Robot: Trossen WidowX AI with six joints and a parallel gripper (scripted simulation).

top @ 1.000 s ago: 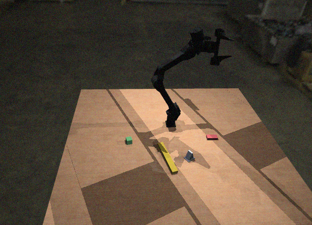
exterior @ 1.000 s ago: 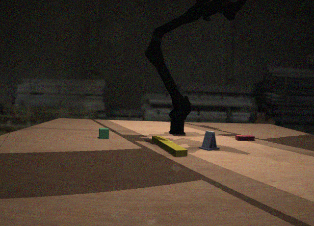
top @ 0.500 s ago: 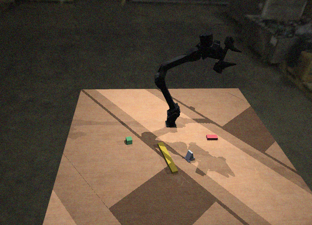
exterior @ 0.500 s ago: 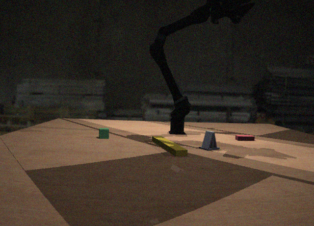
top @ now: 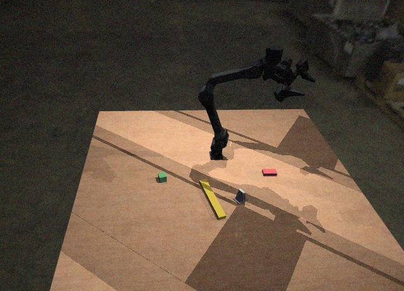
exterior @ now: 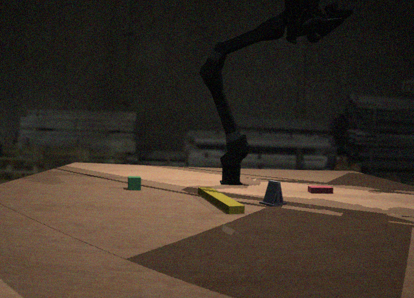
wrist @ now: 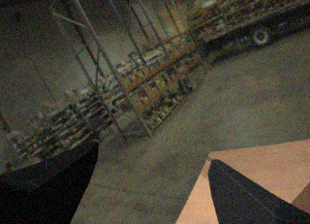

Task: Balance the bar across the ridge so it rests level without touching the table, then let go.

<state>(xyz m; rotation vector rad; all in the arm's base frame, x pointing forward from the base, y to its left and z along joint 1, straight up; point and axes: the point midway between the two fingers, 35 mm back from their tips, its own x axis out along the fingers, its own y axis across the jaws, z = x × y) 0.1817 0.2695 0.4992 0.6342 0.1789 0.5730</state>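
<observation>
The bar is 90 mm ahead of my gripper tip, 350 mm to the right of it and 490 mm below it. From my gripper tip the other things lie so: green cube (50 mm behind, 570 mm to the right, 480 mm below); then flat red block (60 mm behind, 50 mm to the right, 490 mm below).
</observation>
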